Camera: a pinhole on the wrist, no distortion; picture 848 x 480 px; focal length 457.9 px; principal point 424.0 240.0 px. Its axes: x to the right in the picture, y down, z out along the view. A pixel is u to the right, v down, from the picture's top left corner.
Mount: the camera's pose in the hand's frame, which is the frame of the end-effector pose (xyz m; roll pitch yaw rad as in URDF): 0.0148 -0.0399 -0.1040 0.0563 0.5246 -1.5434
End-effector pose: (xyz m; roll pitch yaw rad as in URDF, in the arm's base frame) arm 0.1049 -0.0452 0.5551 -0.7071 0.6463 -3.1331
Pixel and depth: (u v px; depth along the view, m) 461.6 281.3 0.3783
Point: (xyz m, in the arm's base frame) -0.1184 0.0121 0.7948
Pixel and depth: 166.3 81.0 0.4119
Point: 0.0440 -0.2455 0.8890
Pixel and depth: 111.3 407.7 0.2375
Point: -0.0570 -0.1536 0.6253
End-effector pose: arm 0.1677 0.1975 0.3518 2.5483 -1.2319 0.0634
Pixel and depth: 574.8 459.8 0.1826
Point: 0.3093 0.3433 0.4005
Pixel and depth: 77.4 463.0 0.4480
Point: 0.6006 -0.0586 0.4233
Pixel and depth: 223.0 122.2 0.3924
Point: 0.4319 0.1097 0.1476
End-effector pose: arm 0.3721 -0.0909 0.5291 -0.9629 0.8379 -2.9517
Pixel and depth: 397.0 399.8 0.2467
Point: 0.1746 -0.1419 0.5913
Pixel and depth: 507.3 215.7 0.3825
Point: 0.1290 -0.1273 0.7772
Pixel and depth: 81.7 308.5 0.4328
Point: 0.2393 -0.4936 0.6431
